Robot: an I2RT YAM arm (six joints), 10 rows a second.
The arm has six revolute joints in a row. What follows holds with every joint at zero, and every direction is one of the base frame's. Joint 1 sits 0.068 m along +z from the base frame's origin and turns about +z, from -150 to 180 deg. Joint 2 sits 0.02 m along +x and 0.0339 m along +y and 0.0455 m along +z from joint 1 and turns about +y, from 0 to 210 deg. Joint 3 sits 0.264 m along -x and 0.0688 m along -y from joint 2 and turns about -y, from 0 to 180 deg. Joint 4 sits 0.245 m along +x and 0.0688 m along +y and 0.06 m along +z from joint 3 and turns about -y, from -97 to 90 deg. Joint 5 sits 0.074 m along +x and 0.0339 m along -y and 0.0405 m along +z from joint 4 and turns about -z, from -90 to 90 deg. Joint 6 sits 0.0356 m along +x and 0.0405 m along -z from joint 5 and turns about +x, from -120 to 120 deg. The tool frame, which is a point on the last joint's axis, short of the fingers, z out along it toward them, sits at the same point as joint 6; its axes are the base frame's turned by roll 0, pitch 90 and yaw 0 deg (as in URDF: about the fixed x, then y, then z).
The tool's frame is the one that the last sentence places.
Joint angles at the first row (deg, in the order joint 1, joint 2, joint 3, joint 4, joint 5, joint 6):
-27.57 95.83 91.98 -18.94 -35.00 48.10
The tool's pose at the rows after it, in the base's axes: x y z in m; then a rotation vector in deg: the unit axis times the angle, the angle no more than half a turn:
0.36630 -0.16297 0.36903 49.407 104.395 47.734
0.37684 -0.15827 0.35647 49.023 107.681 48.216
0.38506 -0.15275 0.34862 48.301 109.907 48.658
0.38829 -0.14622 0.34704 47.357 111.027 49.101
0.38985 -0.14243 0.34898 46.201 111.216 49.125
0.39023 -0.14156 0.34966 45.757 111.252 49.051
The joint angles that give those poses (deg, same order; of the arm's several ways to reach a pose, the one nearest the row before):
-26.92 98.15 92.95 -19.66 -35.18 46.63
-25.67 100.25 93.67 -21.41 -35.35 44.97
-24.49 101.73 94.33 -22.44 -35.40 43.90
-23.49 101.99 94.50 -22.96 -35.42 43.42
-22.92 102.00 94.83 -22.96 -35.40 43.03
-22.79 101.99 94.93 -22.94 -35.40 42.81

